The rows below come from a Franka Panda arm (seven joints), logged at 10 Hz.
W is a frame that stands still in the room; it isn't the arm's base.
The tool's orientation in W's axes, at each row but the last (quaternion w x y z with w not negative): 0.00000 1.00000 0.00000 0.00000; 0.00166 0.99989 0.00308 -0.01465; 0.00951 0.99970 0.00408 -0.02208; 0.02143 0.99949 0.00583 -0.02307; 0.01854 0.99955 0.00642 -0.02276; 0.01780 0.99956 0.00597 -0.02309; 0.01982 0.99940 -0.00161 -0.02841; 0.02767 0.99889 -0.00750 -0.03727; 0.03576 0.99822 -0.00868 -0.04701
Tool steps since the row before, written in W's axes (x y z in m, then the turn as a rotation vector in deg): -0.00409 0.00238 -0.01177 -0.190 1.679 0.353; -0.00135 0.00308 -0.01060 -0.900 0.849 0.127; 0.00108 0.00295 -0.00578 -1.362 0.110 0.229; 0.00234 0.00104 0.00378 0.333 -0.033 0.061; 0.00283 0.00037 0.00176 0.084 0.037 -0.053; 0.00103 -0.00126 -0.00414 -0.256 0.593 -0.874; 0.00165 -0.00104 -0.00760 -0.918 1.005 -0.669; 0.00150 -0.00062 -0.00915 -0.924 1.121 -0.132; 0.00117 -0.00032 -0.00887 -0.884 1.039 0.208
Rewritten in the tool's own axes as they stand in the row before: -0.00409 -0.00238 0.01177 -0.190 -1.679 -0.353; -0.00102 -0.00312 0.01062 -0.898 -0.854 -0.103; 0.00136 -0.00305 0.00567 -1.370 -0.117 -0.171; 0.00217 -0.00085 -0.00392 0.329 0.040 -0.075; 0.00275 -0.00027 -0.00190 0.087 -0.038 0.048; 0.00121 0.00113 0.00413 -0.209 -0.627 0.863; 0.00208 0.00073 0.00753 -0.883 -1.029 0.680; 0.00218 0.00009 0.00903 -0.931 -1.115 0.139; 0.00200 -0.00034 0.00872 -0.921 -1.009 -0.196
